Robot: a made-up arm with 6 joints. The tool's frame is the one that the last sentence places. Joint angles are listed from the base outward.
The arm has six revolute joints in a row. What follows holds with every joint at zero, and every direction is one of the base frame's. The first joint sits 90 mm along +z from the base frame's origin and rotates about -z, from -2.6 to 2.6 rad. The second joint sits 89 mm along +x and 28 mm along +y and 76 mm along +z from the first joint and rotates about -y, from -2.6 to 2.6 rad. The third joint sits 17 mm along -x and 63 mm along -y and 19 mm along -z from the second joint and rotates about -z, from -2.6 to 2.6 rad. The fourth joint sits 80 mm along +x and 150 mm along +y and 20 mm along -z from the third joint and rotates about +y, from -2.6 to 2.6 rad. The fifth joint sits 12 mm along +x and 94 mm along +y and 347 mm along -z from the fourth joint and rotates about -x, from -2.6 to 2.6 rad. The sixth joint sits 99 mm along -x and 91 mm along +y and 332 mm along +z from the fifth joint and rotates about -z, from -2.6 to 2.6 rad. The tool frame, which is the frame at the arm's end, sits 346 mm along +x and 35 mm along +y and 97 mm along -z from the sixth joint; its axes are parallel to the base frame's.
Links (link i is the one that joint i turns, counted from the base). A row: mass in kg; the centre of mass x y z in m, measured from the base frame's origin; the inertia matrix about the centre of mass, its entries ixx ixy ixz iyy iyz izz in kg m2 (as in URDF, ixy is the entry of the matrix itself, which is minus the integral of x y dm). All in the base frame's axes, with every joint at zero. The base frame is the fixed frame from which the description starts. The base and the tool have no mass.
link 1: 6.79; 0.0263 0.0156 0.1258; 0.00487 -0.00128 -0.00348 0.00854 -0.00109 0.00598
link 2: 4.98; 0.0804 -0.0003 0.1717; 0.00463 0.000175 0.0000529 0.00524 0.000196 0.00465
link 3: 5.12; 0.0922 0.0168 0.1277; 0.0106 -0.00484 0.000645 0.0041 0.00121 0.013
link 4: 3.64; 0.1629 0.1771 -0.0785; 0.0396 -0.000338 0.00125 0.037 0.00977 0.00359
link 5: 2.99; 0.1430 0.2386 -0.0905; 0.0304 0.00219 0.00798 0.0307 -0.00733 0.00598
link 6: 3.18; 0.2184 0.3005 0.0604; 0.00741 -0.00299 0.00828 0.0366 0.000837 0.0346
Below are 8 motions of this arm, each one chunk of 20 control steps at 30 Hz.
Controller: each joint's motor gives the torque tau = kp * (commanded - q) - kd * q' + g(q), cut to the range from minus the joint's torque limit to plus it. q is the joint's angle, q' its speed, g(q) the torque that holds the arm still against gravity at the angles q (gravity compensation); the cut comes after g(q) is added. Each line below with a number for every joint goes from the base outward.
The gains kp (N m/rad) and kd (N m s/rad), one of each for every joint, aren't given. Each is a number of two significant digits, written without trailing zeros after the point. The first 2 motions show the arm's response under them.
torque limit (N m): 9.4 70 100 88 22 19
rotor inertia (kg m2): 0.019 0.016 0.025 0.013 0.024 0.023
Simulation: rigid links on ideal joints. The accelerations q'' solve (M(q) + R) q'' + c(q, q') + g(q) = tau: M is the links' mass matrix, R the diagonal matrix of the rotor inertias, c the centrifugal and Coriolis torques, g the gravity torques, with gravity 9.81 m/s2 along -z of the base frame. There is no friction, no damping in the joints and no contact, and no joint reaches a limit. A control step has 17 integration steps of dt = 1/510 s. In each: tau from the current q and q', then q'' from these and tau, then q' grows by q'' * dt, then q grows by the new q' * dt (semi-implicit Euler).
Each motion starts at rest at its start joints. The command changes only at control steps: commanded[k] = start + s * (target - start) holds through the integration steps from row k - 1 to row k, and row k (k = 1, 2, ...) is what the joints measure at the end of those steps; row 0 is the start. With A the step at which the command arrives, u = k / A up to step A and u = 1 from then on. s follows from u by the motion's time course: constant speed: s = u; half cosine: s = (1 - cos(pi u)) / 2; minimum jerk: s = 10 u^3 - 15 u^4 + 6 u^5; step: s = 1 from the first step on.
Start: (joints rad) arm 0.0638 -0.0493 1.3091 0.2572 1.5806 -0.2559
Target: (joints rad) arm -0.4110 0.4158 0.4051 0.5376 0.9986 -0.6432
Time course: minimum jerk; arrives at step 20
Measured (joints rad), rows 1 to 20:
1: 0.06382 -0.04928 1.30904 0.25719 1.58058 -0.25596
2: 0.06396 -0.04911 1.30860 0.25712 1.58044 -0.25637
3: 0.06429 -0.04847 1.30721 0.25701 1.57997 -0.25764
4: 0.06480 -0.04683 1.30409 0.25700 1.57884 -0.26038
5: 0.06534 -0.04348 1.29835 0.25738 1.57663 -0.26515
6: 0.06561 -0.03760 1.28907 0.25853 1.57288 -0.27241
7: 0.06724 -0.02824 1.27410 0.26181 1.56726 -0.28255
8: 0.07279 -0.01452 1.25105 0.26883 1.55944 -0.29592
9: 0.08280 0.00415 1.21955 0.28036 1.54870 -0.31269
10: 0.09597 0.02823 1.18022 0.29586 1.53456 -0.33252
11: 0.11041 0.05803 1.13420 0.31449 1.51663 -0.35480
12: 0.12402 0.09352 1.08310 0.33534 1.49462 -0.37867
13: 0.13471 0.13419 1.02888 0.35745 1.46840 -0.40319
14: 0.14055 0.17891 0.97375 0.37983 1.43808 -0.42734
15: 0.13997 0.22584 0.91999 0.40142 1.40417 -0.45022
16: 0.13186 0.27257 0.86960 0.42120 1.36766 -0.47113
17: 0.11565 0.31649 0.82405 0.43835 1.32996 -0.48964
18: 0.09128 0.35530 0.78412 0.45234 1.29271 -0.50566
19: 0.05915 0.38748 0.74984 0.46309 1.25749 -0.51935
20: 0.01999 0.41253 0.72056 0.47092 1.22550 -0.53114
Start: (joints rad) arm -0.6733 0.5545 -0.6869 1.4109 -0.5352 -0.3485
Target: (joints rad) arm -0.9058 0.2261 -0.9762 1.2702 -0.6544 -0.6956
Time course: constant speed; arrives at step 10
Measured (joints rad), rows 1 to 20:
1: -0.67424 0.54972 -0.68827 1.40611 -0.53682 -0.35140
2: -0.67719 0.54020 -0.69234 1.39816 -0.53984 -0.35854
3: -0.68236 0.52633 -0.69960 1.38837 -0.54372 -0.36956
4: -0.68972 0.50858 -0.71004 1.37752 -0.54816 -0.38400
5: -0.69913 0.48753 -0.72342 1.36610 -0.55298 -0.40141
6: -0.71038 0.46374 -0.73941 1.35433 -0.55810 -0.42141
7: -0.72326 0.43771 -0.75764 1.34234 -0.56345 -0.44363
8: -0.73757 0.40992 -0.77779 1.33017 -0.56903 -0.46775
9: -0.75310 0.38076 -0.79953 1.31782 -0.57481 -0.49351
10: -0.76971 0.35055 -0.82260 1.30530 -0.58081 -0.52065
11: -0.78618 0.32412 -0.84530 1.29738 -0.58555 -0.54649
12: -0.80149 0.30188 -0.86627 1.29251 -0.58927 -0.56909
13: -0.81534 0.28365 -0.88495 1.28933 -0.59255 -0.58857
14: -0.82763 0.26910 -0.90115 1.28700 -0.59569 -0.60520
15: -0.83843 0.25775 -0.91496 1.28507 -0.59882 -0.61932
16: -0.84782 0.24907 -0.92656 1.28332 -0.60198 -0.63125
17: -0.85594 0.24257 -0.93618 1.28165 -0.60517 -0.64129
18: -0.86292 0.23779 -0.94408 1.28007 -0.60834 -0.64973
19: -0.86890 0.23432 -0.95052 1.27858 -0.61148 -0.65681
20: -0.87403 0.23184 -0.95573 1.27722 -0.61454 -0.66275
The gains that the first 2 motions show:
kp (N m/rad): 95 160 91 160 42 41
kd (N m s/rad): 26 24 20 19 16 9.4
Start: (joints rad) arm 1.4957 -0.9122 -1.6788 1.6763 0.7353 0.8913
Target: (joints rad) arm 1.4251 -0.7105 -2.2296 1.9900 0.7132 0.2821
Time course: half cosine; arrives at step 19
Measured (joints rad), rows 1 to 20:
1: 1.49583 -0.91201 -1.67899 1.67677 0.73521 0.89097
2: 1.49623 -0.91120 -1.67981 1.67860 0.73487 0.88949
3: 1.49685 -0.90939 -1.68187 1.68252 0.73413 0.88596
4: 1.49760 -0.90624 -1.68579 1.68899 0.73294 0.87962
5: 1.49834 -0.90156 -1.69221 1.69824 0.73133 0.86989
6: 1.49892 -0.89523 -1.70169 1.71032 0.72937 0.85636
7: 1.49919 -0.88721 -1.71466 1.72509 0.72716 0.83882
8: 1.49906 -0.87754 -1.73137 1.74229 0.72486 0.81721
9: 1.49843 -0.86635 -1.75191 1.76154 0.72260 0.79168
10: 1.49724 -0.85382 -1.77618 1.78237 0.72052 0.76253
11: 1.49546 -0.84023 -1.80391 1.80426 0.71875 0.73021
12: 1.49308 -0.82587 -1.83465 1.82665 0.71737 0.69530
13: 1.49012 -0.81111 -1.86780 1.84895 0.71646 0.65853
14: 1.48659 -0.79635 -1.90266 1.87059 0.71604 0.62071
15: 1.48251 -0.78202 -1.93842 1.89104 0.71613 0.58273
16: 1.47791 -0.76856 -1.97424 1.90979 0.71670 0.54552
17: 1.47280 -0.75637 -2.00923 1.92639 0.71775 0.51002
18: 1.46723 -0.74585 -2.04252 1.94045 0.71923 0.47714
19: 1.46124 -0.73733 -2.07328 1.95163 0.72111 0.44771
20: 1.45505 -0.73085 -2.10098 1.96012 0.72323 0.42213

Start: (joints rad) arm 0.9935 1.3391 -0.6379 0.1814 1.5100 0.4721
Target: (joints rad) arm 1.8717 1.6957 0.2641 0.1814 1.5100 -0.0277
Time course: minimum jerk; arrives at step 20
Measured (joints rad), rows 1 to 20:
1: 0.99353 1.33909 -0.63783 0.18144 1.50998 0.47206
2: 0.99377 1.33905 -0.63733 0.18174 1.50983 0.47178
3: 0.99465 1.33898 -0.63568 0.18263 1.50934 0.47083
4: 0.99682 1.33905 -0.63196 0.18443 1.50825 0.46864
5: 1.00109 1.33956 -0.62512 0.18733 1.50638 0.46459
6: 1.00832 1.34101 -0.61418 0.19139 1.50364 0.45804
7: 1.01900 1.34416 -0.59833 0.19659 1.50025 0.44833
8: 1.03302 1.35011 -0.57708 0.20294 1.49670 0.43481
9: 1.05015 1.35946 -0.55000 0.20995 1.49351 0.41705
10: 1.07008 1.37248 -0.51683 0.21685 1.49109 0.39491
11: 1.09253 1.38923 -0.47753 0.22293 1.48965 0.36860
12: 1.11723 1.40957 -0.43238 0.22750 1.48932 0.33857
13: 1.14396 1.43317 -0.38202 0.22996 1.49014 0.30560
14: 1.17258 1.45951 -0.32737 0.22989 1.49205 0.27065
15: 1.20306 1.48789 -0.26960 0.22701 1.49483 0.23493
16: 1.23548 1.51751 -0.21009 0.22130 1.49820 0.19971
17: 1.27002 1.54749 -0.15027 0.21295 1.50175 0.16628
18: 1.30697 1.57700 -0.09160 0.20238 1.50510 0.13573
19: 1.34667 1.60528 -0.03541 0.19026 1.50788 0.10887
20: 1.38950 1.63171 0.01724 0.17748 1.50984 0.08605

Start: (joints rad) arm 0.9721 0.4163 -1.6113 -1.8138 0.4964 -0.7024
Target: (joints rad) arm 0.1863 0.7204 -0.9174 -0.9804 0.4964 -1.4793
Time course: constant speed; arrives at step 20
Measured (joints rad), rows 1 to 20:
1: 0.96624 0.41511 -1.60727 -1.80682 0.49572 -0.70552
2: 0.95544 0.41441 -1.59972 -1.79288 0.49505 -0.71240
3: 0.94063 0.41550 -1.58898 -1.77285 0.49453 -0.72315
4: 0.92258 0.41912 -1.57536 -1.74757 0.49415 -0.73763
5: 0.90192 0.42558 -1.55911 -1.71784 0.49388 -0.75565
6: 0.87912 0.43483 -1.54053 -1.68442 0.49370 -0.77692
7: 0.85458 0.44666 -1.51986 -1.64799 0.49359 -0.80115
8: 0.82861 0.46067 -1.49737 -1.60919 0.49354 -0.82802
9: 0.80147 0.47643 -1.47327 -1.56860 0.49355 -0.85721
10: 0.77334 0.49347 -1.44775 -1.52669 0.49361 -0.88838
11: 0.74441 0.51136 -1.42097 -1.48390 0.49371 -0.92122
12: 0.71478 0.52972 -1.39304 -1.44058 0.49386 -0.95544
13: 0.68457 0.54821 -1.36406 -1.39702 0.49404 -0.99075
14: 0.65382 0.56661 -1.33409 -1.35341 0.49428 -1.02692
15: 0.62261 0.58475 -1.30320 -1.30994 0.49457 -1.06373
16: 0.59094 0.60252 -1.27146 -1.26668 0.49493 -1.10102
17: 0.55886 0.61990 -1.23891 -1.22371 0.49536 -1.13864
18: 0.52637 0.63688 -1.20562 -1.18105 0.49588 -1.17649
19: 0.49350 0.65350 -1.17169 -1.13869 0.49649 -1.21448
20: 0.46024 0.66981 -1.13717 -1.09660 0.49719 -1.25257

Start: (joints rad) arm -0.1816 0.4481 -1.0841 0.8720 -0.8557 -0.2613
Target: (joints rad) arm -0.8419 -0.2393 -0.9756 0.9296 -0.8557 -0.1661
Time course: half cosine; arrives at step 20
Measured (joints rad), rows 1 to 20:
1: -0.18204 0.44765 -1.08399 0.87185 -0.85583 -0.26110
2: -0.18376 0.44568 -1.08353 0.87141 -0.85630 -0.26043
3: -0.18749 0.44098 -1.08247 0.87080 -0.85715 -0.25917
4: -0.19382 0.43246 -1.08069 0.87024 -0.85834 -0.25728
5: -0.20321 0.41932 -1.07811 0.86997 -0.85974 -0.25479
6: -0.21597 0.40100 -1.07468 0.87017 -0.86121 -0.25173
7: -0.23225 0.37729 -1.07042 0.87096 -0.86260 -0.24819
8: -0.25208 0.34824 -1.06537 0.87241 -0.86378 -0.24425
9: -0.27532 0.31418 -1.05960 0.87455 -0.86463 -0.23999
10: -0.30172 0.27566 -1.05322 0.87735 -0.86508 -0.23550
11: -0.33093 0.23341 -1.04638 0.88080 -0.86507 -0.23087
12: -0.36249 0.18832 -1.03927 0.88484 -0.86461 -0.22616
13: -0.39586 0.14140 -1.03211 0.88944 -0.86371 -0.22145
14: -0.43048 0.09373 -1.02513 0.89451 -0.86244 -0.21681
15: -0.46571 0.04642 -1.01854 0.89997 -0.86086 -0.21228
16: -0.50091 0.00060 -1.01254 0.90570 -0.85906 -0.20793
17: -0.53541 -0.04261 -1.00732 0.91157 -0.85713 -0.20381
18: -0.56854 -0.08217 -1.00299 0.91741 -0.85516 -0.19998
19: -0.59961 -0.11712 -0.99965 0.92305 -0.85323 -0.19650
20: -0.62797 -0.14659 -0.99734 0.92830 -0.85140 -0.19343

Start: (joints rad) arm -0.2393 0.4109 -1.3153 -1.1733 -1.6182 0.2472
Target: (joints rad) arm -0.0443 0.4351 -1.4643 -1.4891 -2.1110 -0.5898
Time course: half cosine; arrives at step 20
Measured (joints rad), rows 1 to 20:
1: -0.23910 0.41089 -1.31548 -1.17351 -1.61847 0.24668
2: -0.23834 0.41090 -1.31615 -1.17445 -1.61952 0.24454
3: -0.23680 0.41099 -1.31750 -1.17677 -1.62178 0.23967
4: -0.23435 0.41121 -1.31966 -1.18106 -1.62561 0.23113
5: -0.23090 0.41160 -1.32268 -1.18780 -1.63128 0.21819
6: -0.22645 0.41222 -1.32658 -1.19728 -1.63897 0.20037
7: -0.22102 0.41308 -1.33134 -1.20962 -1.64881 0.17739
8: -0.21465 0.41418 -1.33692 -1.22475 -1.66084 0.14922
9: -0.20743 0.41551 -1.34325 -1.24247 -1.67501 0.11607
10: -0.19944 0.41704 -1.35025 -1.26243 -1.69119 0.07832
11: -0.19081 0.41872 -1.35780 -1.28418 -1.70919 0.03654
12: -0.18167 0.42050 -1.36580 -1.30720 -1.72874 -0.00853
13: -0.17215 0.42232 -1.37408 -1.33090 -1.74951 -0.05604
14: -0.16242 0.42411 -1.38251 -1.35468 -1.77115 -0.10502
15: -0.15263 0.42580 -1.39091 -1.37789 -1.79327 -0.15445
16: -0.14297 0.42736 -1.39912 -1.39995 -1.81549 -0.20326
17: -0.13362 0.42872 -1.40696 -1.42027 -1.83741 -0.25036
18: -0.12475 0.42985 -1.41426 -1.43832 -1.85866 -0.29471
19: -0.11654 0.43074 -1.42085 -1.45365 -1.87886 -0.33530
20: -0.10918 0.43136 -1.42660 -1.46589 -1.89766 -0.37122

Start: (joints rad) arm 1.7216 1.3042 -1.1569 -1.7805 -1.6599 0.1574
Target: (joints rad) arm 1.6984 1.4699 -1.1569 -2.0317 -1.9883 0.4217
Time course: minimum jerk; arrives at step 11
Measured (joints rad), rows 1 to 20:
1: 1.72172 1.30434 -1.15690 -1.78072 -1.65999 0.15759
2: 1.72251 1.30536 -1.15691 -1.78230 -1.66064 0.15892
3: 1.72447 1.30843 -1.15684 -1.78698 -1.66279 0.16278
4: 1.72771 1.31460 -1.15656 -1.79644 -1.66748 0.17045
5: 1.73180 1.32442 -1.15585 -1.81173 -1.67560 0.18265
6: 1.73592 1.33773 -1.15455 -1.83287 -1.68763 0.19935
7: 1.73910 1.35370 -1.15262 -1.85880 -1.70347 0.21975
8: 1.74041 1.37104 -1.15027 -1.88758 -1.72241 0.24239
9: 1.73923 1.38827 -1.14791 -1.91678 -1.74325 0.26541
10: 1.73541 1.40409 -1.14611 -1.94405 -1.76459 0.28700
11: 1.72945 1.41770 -1.14529 -1.96779 -1.78516 0.30598
12: 1.72241 1.42900 -1.14554 -1.98752 -1.80427 0.32219
13: 1.71525 1.43830 -1.14666 -2.00340 -1.82173 0.33596
14: 1.70858 1.44589 -1.14838 -2.01575 -1.83756 0.34768
15: 1.70276 1.45203 -1.15043 -2.02501 -1.85187 0.35769
16: 1.69794 1.45692 -1.15256 -2.03163 -1.86480 0.36630
17: 1.69415 1.46076 -1.15459 -2.03607 -1.87648 0.37375
18: 1.69136 1.46371 -1.15641 -2.03878 -1.88704 0.38024
19: 1.68945 1.46592 -1.15794 -2.04014 -1.89659 0.38592
20: 1.68832 1.46755 -1.15915 -2.04051 -1.90522 0.39089

